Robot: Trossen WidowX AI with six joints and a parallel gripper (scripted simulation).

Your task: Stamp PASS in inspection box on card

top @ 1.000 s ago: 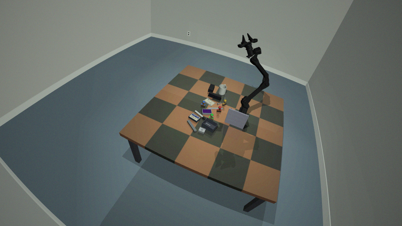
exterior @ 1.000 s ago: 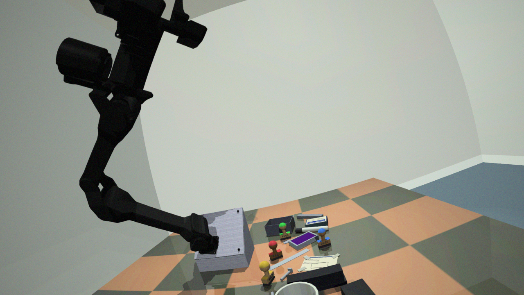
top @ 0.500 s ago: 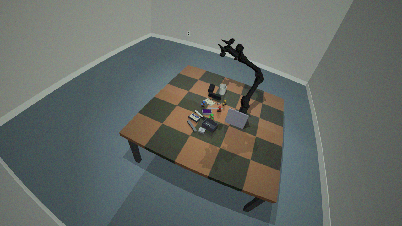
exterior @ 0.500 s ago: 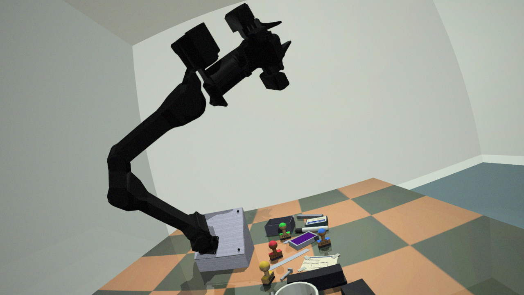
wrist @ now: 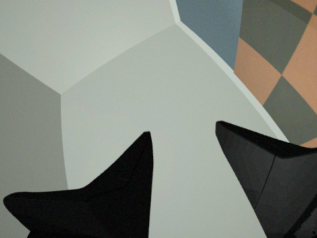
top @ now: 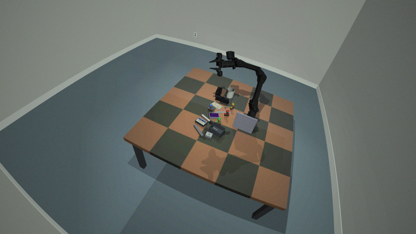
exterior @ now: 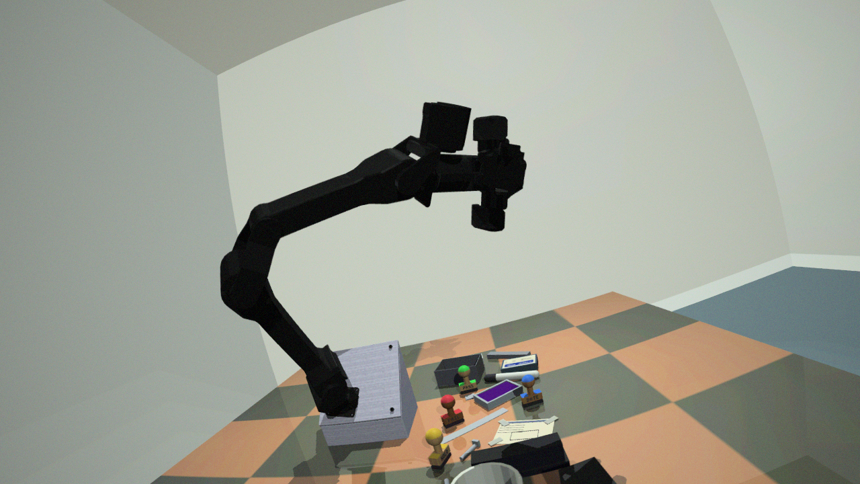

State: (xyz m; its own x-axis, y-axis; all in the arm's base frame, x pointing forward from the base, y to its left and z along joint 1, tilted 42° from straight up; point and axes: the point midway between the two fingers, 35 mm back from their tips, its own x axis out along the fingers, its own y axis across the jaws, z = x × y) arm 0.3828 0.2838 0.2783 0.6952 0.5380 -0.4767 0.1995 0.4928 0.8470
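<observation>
The green-knobbed stamp lies 420 mm below my gripper tip, 220 mm behind it and 110 mm to the left of it. From my gripper tip the other things lie so: purple ink pad (430 mm below, 150 mm behind, 50 mm to the left); blue-knobbed stamp (420 mm below, 80 mm behind); pale card (440 mm below, 100 mm behind, 90 mm to the right).
</observation>
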